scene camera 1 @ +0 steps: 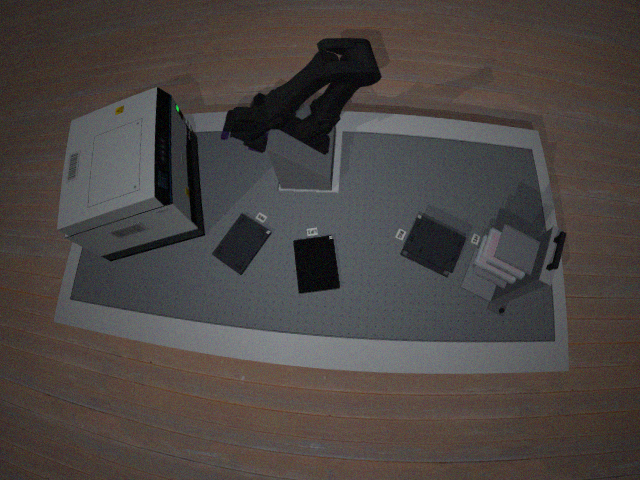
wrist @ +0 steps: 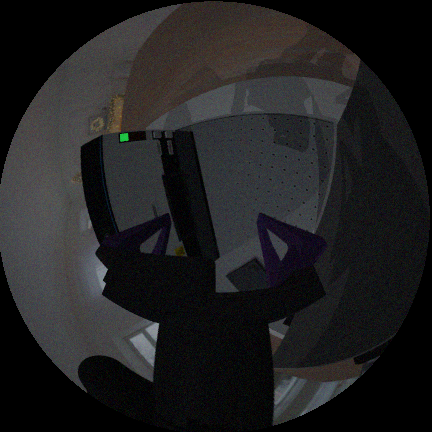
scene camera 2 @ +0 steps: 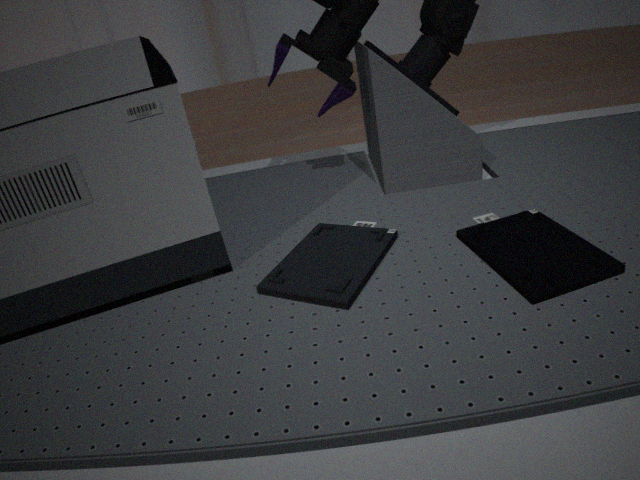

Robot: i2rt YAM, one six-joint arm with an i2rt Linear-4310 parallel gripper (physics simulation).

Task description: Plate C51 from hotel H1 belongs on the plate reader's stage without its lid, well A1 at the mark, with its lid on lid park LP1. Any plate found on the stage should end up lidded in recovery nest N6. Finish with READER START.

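Seen in the pictures: gripper, fingertip midpoint: (scene camera 1: 235,142) (wrist: 213,217) (scene camera 2: 294,100); arm's base at its link origin: (scene camera 1: 302,132) (scene camera 2: 409,80).
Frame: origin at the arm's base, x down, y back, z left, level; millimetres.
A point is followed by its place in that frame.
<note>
The white plate reader (scene camera 1: 113,155) @(x -152, y -184, z -524 mm) (scene camera 2: 118,170) @(x -17, y -334, z -390 mm) (wrist: 135,180) @(x -30, y -31, z -400 mm) stands at the left. A green light (scene camera 1: 177,107) @(x -48, y 71, z -434 mm) (wrist: 124,137) @(x -43, y 68, z -434 mm) glows on its front. A stage does not show clearly. My gripper (scene camera 1: 240,142) @(x -5, y -47, z -203 mm) (scene camera 2: 294,100) @(x -5, y -47, z -203 mm) (wrist: 213,217) @(x -5, y -47, z -203 mm) is open and empty, in the air between the reader and the grey arm mount. Hotel H1 (scene camera 1: 544,255) @(x -149, y -381, z 639 mm) stands at the far right and holds a few pinkish plates (scene camera 1: 501,266) @(x -61, y -389, z 561 mm). Plate C51 cannot be told apart. A dark nest (scene camera 1: 241,243) @(x 142, y -323, z -166 mm) (scene camera 2: 330,266) @(x 143, y -346, z -169 mm) (wrist: 246,276) @(x 142, y -300, z -185 mm) and a black pad (scene camera 1: 316,264) @(x 144, y -366, z 75 mm) (scene camera 2: 540,255) @(x 144, y -385, z 72 mm) lie in front; their labels are too blurred to read surely.
The grey wedge-shaped arm mount (scene camera 1: 305,173) @(x 60, y -111, z 18 mm) (scene camera 2: 423,139) @(x 76, y -112, z -5 mm) rises right of the gripper. Another dark nest (scene camera 1: 435,243) @(x 95, y -287, z 419 mm) lies left of the hotel. Small buttons (wrist: 162,135) @(x 45, y 65, z -427 mm) show near the green light. The perforated deck (scene camera 1: 361,310) @(x 154, y -489, z 219 mm) (scene camera 2: 330,372) @(x 154, y -510, z -173 mm) has a pale border.
</note>
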